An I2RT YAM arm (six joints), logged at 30 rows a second.
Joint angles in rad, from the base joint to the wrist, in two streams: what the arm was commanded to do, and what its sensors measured. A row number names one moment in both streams.
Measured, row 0:
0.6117, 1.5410, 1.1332, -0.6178, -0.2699, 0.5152
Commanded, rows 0 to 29:
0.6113, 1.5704, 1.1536, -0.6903, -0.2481, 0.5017
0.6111, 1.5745, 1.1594, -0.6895, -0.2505, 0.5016
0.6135, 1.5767, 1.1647, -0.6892, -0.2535, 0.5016
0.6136, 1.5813, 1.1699, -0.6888, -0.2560, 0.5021
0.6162, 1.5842, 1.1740, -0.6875, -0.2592, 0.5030
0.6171, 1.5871, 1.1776, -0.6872, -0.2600, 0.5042
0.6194, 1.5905, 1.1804, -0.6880, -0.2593, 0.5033
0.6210, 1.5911, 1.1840, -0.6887, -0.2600, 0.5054
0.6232, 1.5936, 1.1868, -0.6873, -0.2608, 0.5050
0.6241, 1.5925, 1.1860, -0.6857, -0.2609, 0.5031
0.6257, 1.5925, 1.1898, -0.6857, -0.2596, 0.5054
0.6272, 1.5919, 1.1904, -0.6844, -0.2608, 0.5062
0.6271, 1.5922, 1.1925, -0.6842, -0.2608, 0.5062
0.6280, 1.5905, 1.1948, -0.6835, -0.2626, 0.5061
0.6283, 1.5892, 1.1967, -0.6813, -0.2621, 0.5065
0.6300, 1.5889, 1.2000, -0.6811, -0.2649, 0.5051
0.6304, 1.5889, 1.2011, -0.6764, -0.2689, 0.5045
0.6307, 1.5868, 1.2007, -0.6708, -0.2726, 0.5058
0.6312, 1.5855, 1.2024, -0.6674, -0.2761, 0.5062
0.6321, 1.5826, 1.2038, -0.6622, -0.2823, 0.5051
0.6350, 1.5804, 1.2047, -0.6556, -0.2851, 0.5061
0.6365, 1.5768, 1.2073, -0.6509, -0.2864, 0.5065
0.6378, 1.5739, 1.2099, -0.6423, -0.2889, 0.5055
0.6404, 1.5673, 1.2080, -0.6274, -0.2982, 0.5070
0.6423, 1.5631, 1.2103, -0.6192, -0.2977, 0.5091
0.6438, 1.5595, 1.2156, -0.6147, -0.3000, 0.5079
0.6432, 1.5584, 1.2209, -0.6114, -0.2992, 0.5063
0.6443, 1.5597, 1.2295, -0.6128, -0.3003, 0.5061
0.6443, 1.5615, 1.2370, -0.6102, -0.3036, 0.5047
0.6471, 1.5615, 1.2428, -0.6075, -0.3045, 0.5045
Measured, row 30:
0.6376, 1.5776, 1.2068, -0.6273, -0.2897, 0.5152
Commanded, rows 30 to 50:
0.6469, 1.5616, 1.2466, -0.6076, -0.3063, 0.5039
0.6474, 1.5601, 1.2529, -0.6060, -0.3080, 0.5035
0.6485, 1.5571, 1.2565, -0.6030, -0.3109, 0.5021
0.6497, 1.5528, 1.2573, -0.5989, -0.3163, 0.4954
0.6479, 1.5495, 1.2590, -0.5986, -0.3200, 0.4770
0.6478, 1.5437, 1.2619, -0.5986, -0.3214, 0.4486
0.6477, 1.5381, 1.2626, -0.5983, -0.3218, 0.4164
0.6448, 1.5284, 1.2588, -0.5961, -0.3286, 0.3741
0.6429, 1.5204, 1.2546, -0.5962, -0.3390, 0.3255
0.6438, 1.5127, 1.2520, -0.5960, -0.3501, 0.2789
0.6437, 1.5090, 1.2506, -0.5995, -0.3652, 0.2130
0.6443, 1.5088, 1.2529, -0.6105, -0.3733, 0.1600
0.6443, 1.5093, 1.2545, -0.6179, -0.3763, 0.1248
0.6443, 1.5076, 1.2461, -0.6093, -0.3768, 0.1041
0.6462, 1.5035, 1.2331, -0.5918, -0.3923, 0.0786
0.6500, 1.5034, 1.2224, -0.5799, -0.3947, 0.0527
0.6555, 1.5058, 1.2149, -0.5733, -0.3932, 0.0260
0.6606, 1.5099, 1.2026, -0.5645, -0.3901, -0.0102
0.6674, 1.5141, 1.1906, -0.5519, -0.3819, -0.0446
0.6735, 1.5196, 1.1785, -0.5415, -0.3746, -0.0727
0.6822, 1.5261, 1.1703, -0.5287, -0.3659, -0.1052
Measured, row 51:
0.6601, 1.5280, 1.1988, -0.5621, -0.3637, 0.0429
